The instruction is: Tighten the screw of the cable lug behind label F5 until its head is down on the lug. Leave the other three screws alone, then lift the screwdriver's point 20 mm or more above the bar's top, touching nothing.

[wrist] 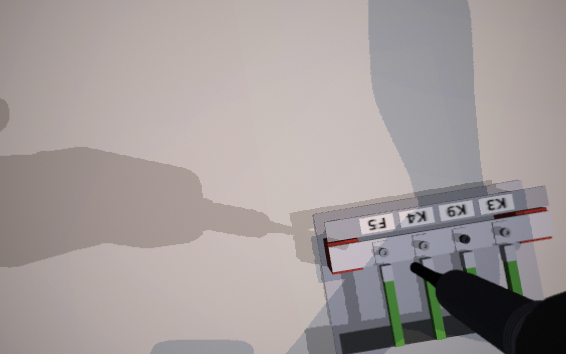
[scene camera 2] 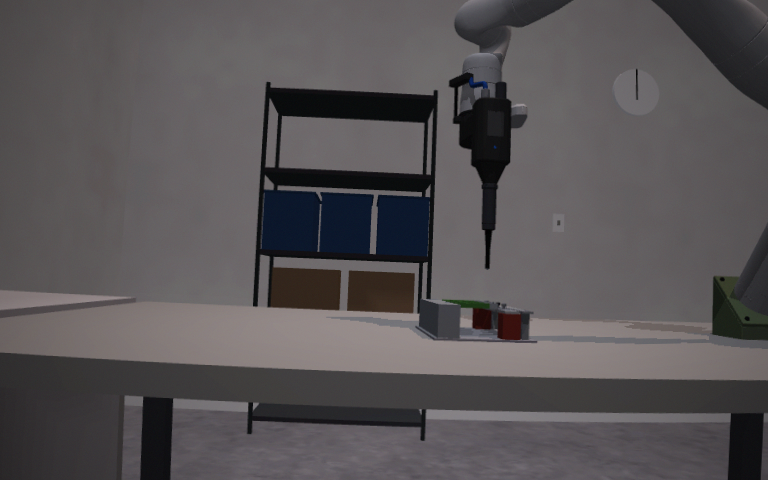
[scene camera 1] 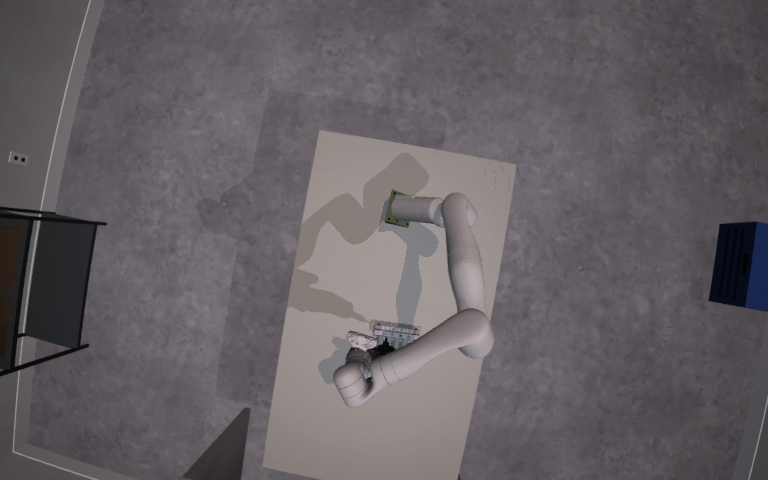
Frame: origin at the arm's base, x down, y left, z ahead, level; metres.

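Seen in the pictures: hand at its tool point: (wrist: 414, 267) (scene camera 2: 487, 269) (scene camera 1: 386, 338); arm's base at its link origin: (scene camera 2: 760, 297) (scene camera 1: 400, 208).
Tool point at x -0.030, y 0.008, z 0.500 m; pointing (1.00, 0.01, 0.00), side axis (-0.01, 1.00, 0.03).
Note:
Offsets run from my tool point to a thing's top centre. "*": to the spot under its first point. Level surfaces: height alone.
My screwdriver {dx -0.064, dy +0.000, dz +0.000 m} (scene camera 2: 487, 267) (wrist: 414, 267) points down, its point apart from everything, well above the terminal assembly in scene camera 2. In the wrist view the point appears over the gap between the F5 and K4 cables. There are no fingers to judge as open or shut. Label F5 {dx +0.057, dy -0.007, dz -0.025 m} (wrist: 376, 223) is at the left of the label row. The F5 lug's screw {dx +0.049, dy -0.007, dz -0.003 m} (wrist: 383, 252) sits on the pale bar {* dx +0.057, dy -0.034, dz -0.003 m} (wrist: 347, 257); its head height cannot be told. The K4 screw {dx +0.049, dy +0.025, dz -0.003 m} (wrist: 423, 245), dark K9 screw {dx +0.049, dy +0.057, dz -0.002 m} (wrist: 464, 239) and K3 screw {dx +0.049, dy +0.089, dz -0.002 m} (wrist: 505, 232) are to its right. Green cables run from the lugs.
The assembly stands on the table {dx +0.099 m} (scene camera 1: 362, 441) (scene camera 2: 226, 345), with a grey block {* dx +0.072, dy +0.129, dz +0.100 m} (scene camera 2: 438, 319) and red supports {* dx +0.078, dy +0.130, dz +0.002 m} (scene camera 2: 509, 326). The arm's green base (scene camera 1: 403, 223) (scene camera 2: 730, 316) stands farther along the table. A shelf rack (scene camera 2: 351, 181) stands behind. Arm shadows cross the table.

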